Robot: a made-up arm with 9 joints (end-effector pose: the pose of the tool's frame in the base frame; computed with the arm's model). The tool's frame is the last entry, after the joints.
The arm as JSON. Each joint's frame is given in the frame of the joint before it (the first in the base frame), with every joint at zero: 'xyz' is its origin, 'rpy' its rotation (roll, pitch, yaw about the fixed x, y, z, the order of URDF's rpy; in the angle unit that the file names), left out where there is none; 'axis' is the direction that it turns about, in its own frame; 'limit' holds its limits. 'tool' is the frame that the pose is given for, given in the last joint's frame.
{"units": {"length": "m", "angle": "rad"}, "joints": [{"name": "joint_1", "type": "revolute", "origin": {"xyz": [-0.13, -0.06, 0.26], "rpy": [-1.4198, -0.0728, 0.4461]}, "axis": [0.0, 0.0, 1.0], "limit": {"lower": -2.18, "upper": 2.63}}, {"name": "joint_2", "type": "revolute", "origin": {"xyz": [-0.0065, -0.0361, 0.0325], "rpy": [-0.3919, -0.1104, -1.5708]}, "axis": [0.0, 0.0, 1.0], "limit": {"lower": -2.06, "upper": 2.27}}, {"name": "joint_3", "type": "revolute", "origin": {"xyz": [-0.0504, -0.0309, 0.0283], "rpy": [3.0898, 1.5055, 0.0]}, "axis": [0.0, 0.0, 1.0], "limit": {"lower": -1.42, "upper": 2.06}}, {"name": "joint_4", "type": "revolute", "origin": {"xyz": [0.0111, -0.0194, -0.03], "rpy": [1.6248, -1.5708, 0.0]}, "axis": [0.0, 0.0, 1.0], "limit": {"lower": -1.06, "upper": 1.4}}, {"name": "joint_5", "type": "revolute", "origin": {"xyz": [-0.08, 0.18, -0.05]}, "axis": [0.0, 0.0, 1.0], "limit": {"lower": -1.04, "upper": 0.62}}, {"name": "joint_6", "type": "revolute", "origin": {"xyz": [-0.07, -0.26, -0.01], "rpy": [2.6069, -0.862, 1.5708]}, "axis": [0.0, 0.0, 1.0], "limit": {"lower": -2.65, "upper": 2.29}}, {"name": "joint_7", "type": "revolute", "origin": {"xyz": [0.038, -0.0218, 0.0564], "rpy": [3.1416, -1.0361, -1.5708]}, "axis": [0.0, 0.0, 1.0], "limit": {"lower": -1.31, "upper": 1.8}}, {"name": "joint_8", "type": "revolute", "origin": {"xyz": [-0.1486, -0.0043, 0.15], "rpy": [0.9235, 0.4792, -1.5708]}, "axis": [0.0, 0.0, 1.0], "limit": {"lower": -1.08, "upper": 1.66}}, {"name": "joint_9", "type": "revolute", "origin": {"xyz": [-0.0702, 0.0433, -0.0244], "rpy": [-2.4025, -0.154, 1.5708]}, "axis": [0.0, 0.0, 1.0], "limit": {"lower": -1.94, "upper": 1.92}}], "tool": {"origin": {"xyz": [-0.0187, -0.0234, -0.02], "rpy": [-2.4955, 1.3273, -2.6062]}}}
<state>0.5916 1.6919 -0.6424 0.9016 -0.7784 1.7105 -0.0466 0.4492 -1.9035</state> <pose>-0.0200 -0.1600 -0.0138 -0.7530 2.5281 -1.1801</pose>
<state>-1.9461 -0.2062 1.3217 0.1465 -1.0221 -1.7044 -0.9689 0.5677 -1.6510</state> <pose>-0.5087 0.0779 -0.0129 -1.1809 2.3712 -0.4862</pose>
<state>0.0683 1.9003 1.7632 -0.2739 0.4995 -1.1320 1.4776 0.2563 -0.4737</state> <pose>0.1142 0.1521 0.3505 -0.3141 1.1444 0.9279</pose>
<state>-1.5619 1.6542 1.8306 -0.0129 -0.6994 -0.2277 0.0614 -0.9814 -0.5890</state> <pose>0.0195 -0.1926 0.6385 -0.9728 1.6137 -1.5524</pose>
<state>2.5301 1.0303 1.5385 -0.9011 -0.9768 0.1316 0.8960 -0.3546 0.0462</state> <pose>-0.3563 -0.3756 0.3791 -0.1027 -0.0755 -0.3332</pose>
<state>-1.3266 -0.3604 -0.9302 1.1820 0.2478 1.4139 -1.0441 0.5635 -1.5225</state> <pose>-0.1996 -0.2179 0.3690 1.3580 -0.4401 0.2676</pose>
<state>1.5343 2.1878 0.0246 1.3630 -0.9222 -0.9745 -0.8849 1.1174 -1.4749</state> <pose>0.1884 -0.3438 0.2113 -0.0965 0.5101 -1.8577</pose>
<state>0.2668 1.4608 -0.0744 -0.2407 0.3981 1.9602 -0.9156 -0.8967 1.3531</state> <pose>-0.0825 -0.0880 0.1484 0.5040 0.1256 -0.3796</pose>
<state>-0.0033 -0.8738 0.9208 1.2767 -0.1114 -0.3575 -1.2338 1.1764 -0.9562</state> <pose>-0.3197 -0.0188 -0.0496 -2.1231 1.8786 0.3368</pose>
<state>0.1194 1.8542 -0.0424 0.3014 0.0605 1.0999 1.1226 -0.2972 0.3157</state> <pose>-0.0932 -0.0995 0.0882 -0.1056 2.2874 1.7502</pose>
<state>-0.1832 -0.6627 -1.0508 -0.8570 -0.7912 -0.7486 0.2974 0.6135 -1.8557</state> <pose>-0.5751 0.2077 0.1902 -0.7707 0.6091 1.2489</pose>
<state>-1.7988 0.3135 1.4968 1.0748 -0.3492 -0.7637 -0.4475 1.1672 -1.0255</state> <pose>-0.3136 0.1963 -0.0581 -0.8355 2.3175 0.3523</pose>
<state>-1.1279 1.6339 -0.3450 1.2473 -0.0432 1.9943 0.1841 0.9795 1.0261</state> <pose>-0.0473 -0.1495 0.0261 -0.4216 1.0226 1.4141</pose>
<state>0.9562 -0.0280 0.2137 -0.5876 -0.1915 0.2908 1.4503 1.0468 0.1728</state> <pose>0.0628 0.1853 0.2068 -0.1296 1.5101 1.2466</pose>
